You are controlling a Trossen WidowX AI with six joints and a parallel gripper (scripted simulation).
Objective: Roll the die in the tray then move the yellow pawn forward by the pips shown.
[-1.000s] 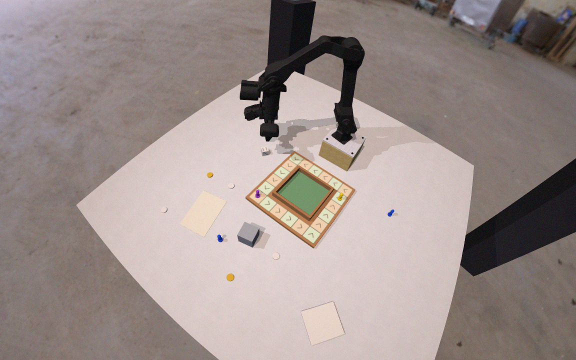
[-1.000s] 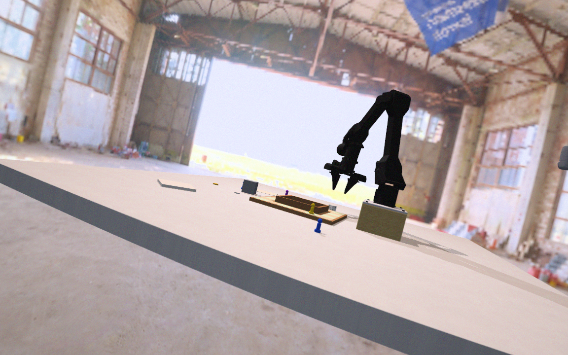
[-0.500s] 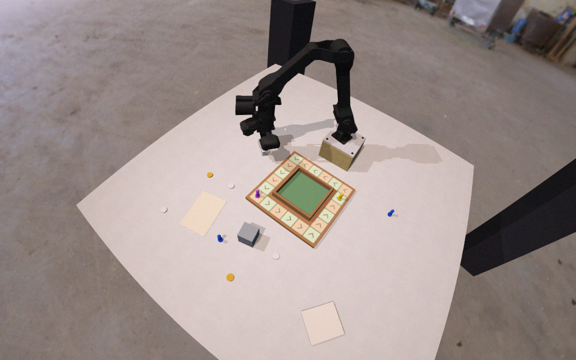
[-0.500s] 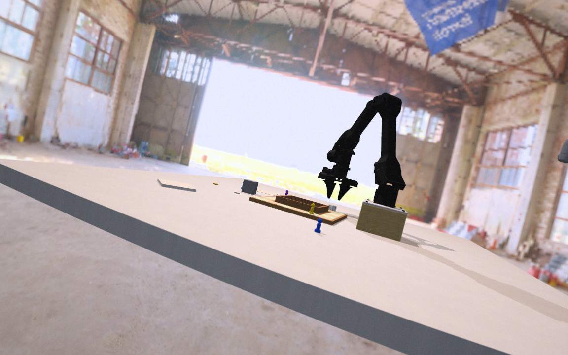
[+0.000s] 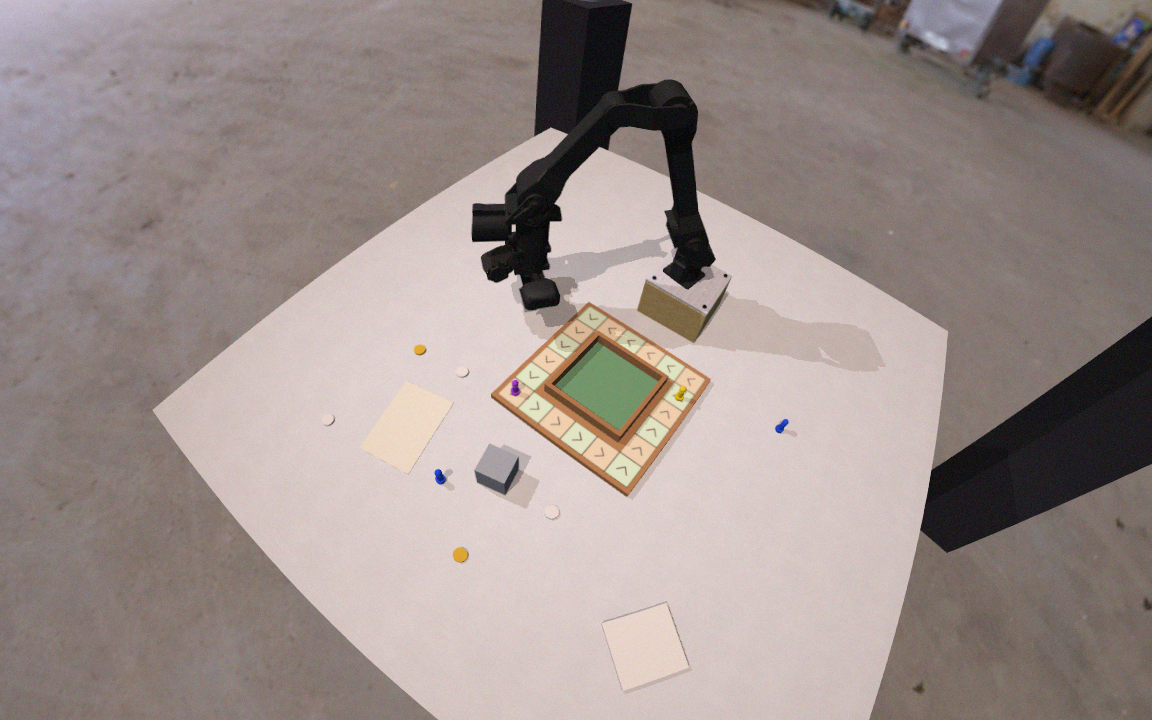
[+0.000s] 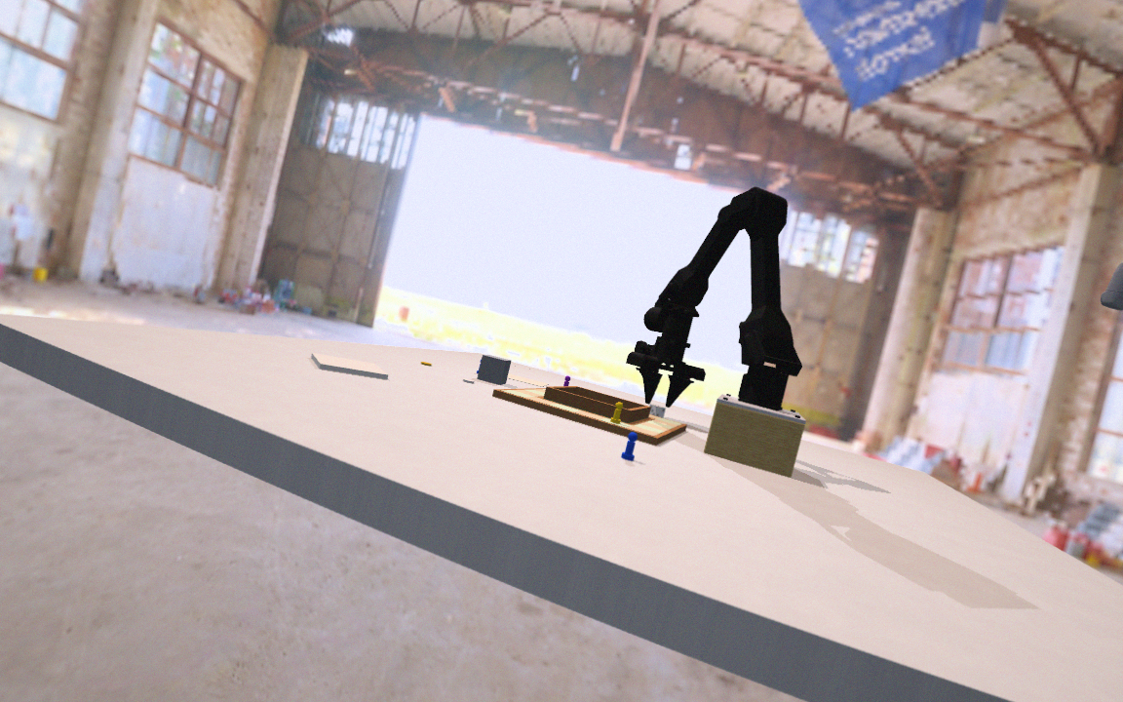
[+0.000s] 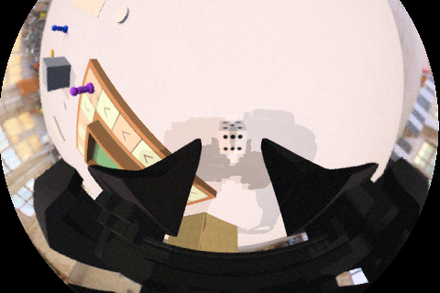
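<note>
My gripper tip is now 1 cm above the white die. Also, from my gripper tip: purple pawn 16 cm ahead, 14 cm to the left; then grey block 28 cm ahead, 23 cm to the left; then yellow pawn 5 cm behind, 34 cm to the left.
</note>
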